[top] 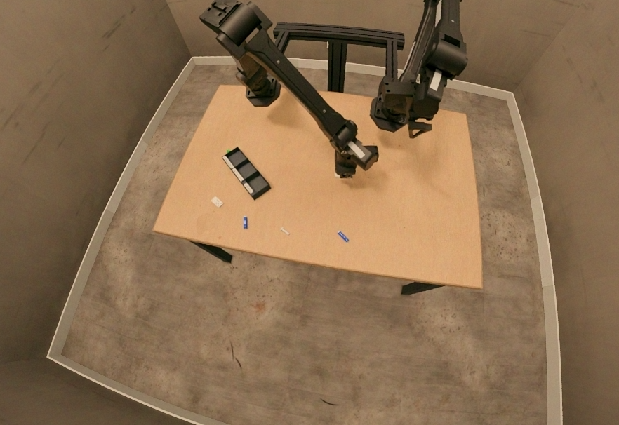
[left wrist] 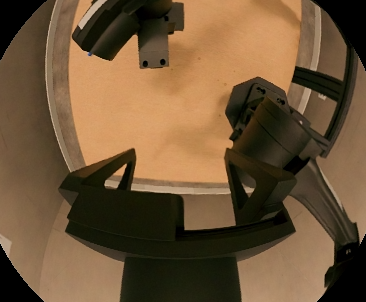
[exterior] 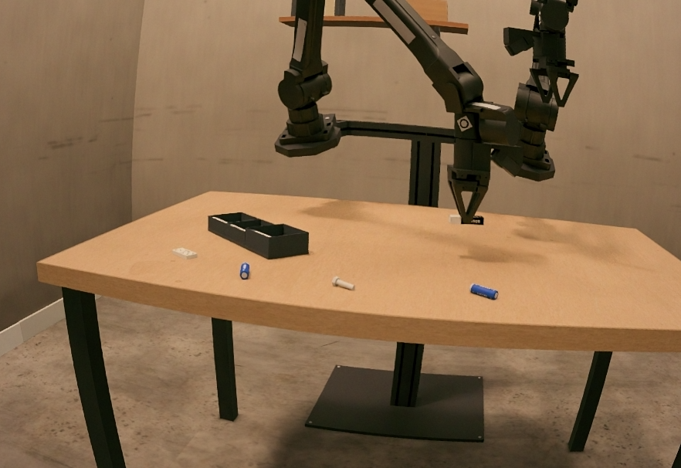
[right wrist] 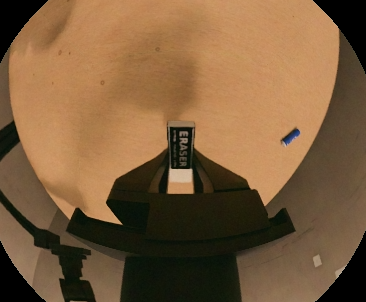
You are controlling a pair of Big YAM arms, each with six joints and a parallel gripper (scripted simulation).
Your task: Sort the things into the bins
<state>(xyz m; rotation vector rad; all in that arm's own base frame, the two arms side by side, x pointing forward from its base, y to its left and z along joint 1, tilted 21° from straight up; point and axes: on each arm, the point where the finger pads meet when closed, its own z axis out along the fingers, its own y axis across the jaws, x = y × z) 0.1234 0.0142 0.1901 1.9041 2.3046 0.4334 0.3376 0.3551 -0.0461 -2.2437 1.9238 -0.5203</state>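
My right gripper is now 10 mm to the left of the eraser. The rest, counted from my right hand: black bin tray 50 mm ahead, 390 mm to the right, 60 mm below; then white bolt 250 mm ahead, 160 mm to the right, 70 mm below; then flat white block 210 mm ahead, 460 mm to the right, 70 mm below.
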